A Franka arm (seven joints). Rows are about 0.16 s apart.
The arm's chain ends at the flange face. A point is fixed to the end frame.
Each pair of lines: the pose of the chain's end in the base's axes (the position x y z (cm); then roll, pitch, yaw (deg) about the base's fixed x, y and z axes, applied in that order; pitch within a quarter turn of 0, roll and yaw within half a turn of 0), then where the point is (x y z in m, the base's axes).
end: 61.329, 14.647, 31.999, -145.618, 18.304, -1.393
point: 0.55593 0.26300 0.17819
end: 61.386, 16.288, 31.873, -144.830, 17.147, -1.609
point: 0.56034 0.28163 0.17727
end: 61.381, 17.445, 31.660, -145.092, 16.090, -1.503
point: 0.56252 0.29234 0.17361
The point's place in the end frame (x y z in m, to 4 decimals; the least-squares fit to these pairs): -0.0126 -0.0083 0.1917
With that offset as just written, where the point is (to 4 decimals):
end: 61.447, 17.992, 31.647, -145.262, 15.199, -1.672
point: 0.5657 0.2975 0.1723
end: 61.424, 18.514, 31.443, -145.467, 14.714, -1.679
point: 0.5665 0.3021 0.1694
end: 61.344, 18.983, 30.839, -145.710, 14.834, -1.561
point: 0.5651 0.3060 0.1630
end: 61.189, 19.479, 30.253, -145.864, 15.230, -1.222
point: 0.5617 0.3103 0.1572
